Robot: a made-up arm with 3 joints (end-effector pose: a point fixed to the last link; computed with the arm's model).
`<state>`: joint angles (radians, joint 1 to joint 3).
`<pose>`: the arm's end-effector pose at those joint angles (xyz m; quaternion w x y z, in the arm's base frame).
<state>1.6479 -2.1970 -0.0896</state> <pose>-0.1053 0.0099 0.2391 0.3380 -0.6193 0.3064 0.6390</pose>
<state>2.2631 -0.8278 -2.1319</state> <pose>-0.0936 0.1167 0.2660 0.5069 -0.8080 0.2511 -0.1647</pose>
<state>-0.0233 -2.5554 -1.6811</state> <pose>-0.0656 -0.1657 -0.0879 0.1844 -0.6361 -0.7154 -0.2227</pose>
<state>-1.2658 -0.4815 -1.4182</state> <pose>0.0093 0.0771 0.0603 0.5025 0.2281 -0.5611 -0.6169</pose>
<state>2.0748 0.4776 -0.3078</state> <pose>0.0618 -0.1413 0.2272 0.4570 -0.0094 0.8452 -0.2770</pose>
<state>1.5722 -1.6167 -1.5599</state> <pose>-0.2234 0.0081 0.2422 0.7068 -0.7070 -0.0119 0.0206</pose>
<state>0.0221 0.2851 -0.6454</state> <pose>-0.1053 -0.0844 0.2034 0.9382 0.1313 0.0554 -0.3154</pose>
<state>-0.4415 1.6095 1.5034</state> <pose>0.1446 -0.1941 0.1237 0.3864 0.4100 -0.5911 0.5772</pose>
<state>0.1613 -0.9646 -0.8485</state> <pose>-0.1185 0.0320 0.1167 0.8201 -0.4507 -0.1253 -0.3294</pose>
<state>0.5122 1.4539 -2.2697</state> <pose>0.0630 -0.1715 0.2814 0.1526 0.0999 0.6627 -0.7263</pose>
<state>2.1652 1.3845 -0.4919</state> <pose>0.0285 -0.1899 0.2614 0.2130 0.1248 0.7323 -0.6347</pose>
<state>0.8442 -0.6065 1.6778</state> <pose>0.0992 -0.0324 0.0753 0.4908 0.1088 0.4639 0.7294</pose>
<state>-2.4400 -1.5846 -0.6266</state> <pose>0.1489 0.0145 0.1726 0.0235 -0.0295 -0.7027 -0.7104</pose>
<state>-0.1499 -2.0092 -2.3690</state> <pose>0.0520 -0.0788 -0.1289 0.1430 -0.2799 -0.7947 -0.5193</pose>
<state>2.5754 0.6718 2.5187</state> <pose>-0.0822 -0.0754 0.0180 0.3821 0.8911 0.1902 0.1540</pose>
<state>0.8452 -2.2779 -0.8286</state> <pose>-0.2105 -0.0493 0.1201 0.4994 -0.8273 -0.1763 0.1873</pose>
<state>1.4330 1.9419 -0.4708</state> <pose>-0.1066 -0.1934 0.2451 0.2875 0.5188 0.5057 -0.6264</pose>
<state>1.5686 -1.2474 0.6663</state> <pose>0.0223 -0.0102 0.1421 0.4081 -0.2032 0.6770 0.5778</pose>
